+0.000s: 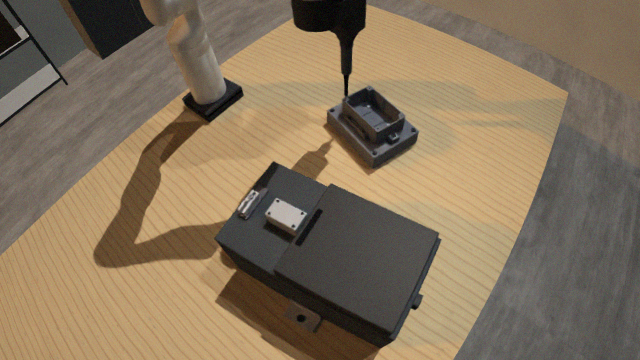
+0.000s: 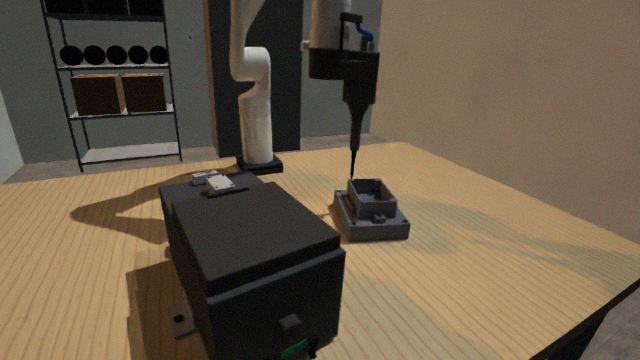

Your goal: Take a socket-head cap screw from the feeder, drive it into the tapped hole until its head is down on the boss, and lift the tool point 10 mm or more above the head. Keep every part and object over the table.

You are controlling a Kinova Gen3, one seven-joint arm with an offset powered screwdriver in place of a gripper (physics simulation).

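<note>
My screwdriver [image 1: 346, 94] [image 2: 352, 177] hangs upright, its thin black bit pointing down at the back-left corner boss of the grey housing. The bit's tip looks to be at or very close to the top of that boss; contact cannot be told. No screw can be made out at the tip or in the boss. The grey housing [image 1: 395, 151] [image 2: 377, 231] has an open-topped box on a wider base and stands flat on the table. The black screw feeder [image 1: 360, 255] [image 2: 255, 235] stands in front of it, with a small silver pickup part [image 1: 248, 203] [image 2: 204, 177] on its lower deck.
A light block with small dark holes [image 1: 286, 215] [image 2: 220, 184] sits on the feeder's lower deck. The arm's black base [image 1: 212, 107] [image 2: 270, 166] stands at the table's back edge. A shelf rack [image 2: 172, 95] stands behind the table, and a beige wall [image 2: 500, 75] is at the right.
</note>
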